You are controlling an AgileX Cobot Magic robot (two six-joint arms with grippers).
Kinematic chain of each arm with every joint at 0, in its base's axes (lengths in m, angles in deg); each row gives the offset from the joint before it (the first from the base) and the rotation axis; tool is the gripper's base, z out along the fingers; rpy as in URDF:
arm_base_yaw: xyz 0 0 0.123 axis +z
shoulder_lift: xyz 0 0 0 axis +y
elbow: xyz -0.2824 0 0.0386 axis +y
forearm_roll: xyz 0.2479 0 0.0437 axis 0.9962 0 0.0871
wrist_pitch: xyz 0 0 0 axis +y
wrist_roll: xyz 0.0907 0 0.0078 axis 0.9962 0 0.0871
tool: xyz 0 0 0 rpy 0 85 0
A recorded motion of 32 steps. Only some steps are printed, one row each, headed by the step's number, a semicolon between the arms.
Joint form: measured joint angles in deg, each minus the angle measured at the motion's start. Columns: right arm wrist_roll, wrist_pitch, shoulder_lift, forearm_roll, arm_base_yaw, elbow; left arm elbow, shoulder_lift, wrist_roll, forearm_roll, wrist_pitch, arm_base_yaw.
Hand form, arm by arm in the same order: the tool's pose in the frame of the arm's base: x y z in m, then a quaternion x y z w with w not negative. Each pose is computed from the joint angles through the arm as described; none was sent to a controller.
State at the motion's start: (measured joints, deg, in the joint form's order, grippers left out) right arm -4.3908 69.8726 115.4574 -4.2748 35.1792 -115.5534; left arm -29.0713 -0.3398 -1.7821 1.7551 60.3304 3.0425
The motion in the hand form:
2: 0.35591 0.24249 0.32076 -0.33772 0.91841 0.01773 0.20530; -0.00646 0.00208 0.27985 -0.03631 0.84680 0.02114 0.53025
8: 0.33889 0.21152 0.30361 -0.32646 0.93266 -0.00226 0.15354; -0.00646 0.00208 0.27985 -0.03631 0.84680 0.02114 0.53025
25: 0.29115 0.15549 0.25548 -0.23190 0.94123 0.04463 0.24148; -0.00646 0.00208 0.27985 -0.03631 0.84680 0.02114 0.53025
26: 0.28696 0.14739 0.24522 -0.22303 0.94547 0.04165 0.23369; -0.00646 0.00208 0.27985 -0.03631 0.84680 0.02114 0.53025
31: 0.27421 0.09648 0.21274 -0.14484 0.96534 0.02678 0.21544; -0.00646 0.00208 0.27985 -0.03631 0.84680 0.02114 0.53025
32: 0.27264 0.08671 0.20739 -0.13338 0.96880 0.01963 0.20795; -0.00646 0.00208 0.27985 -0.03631 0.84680 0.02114 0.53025
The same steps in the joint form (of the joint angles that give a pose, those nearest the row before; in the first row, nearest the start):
2: -0.23 -0.06 -2.56 0.00 -0.06 4.43; 0.00 0.00 0.00 0.00 0.00 0.00
8: -0.30 0.21 -8.06 -0.37 -2.21 16.00; 0.00 0.00 0.00 0.00 0.00 0.00
25: 7.27 -29.07 -24.19 1.10 -6.50 50.16; 0.00 0.00 0.00 0.00 0.00 0.00
26: 7.57 -30.48 -24.81 1.09 -7.42 53.16; 0.00 0.00 0.00 0.00 0.00 0.00
31: 9.63 -36.14 -27.87 0.96 -15.22 64.27; 0.00 0.00 0.00 0.00 0.00 0.00
32: 9.70 -36.36 -28.02 0.52 -16.88 65.64; 0.00 0.00 0.00 0.00 0.00 0.00

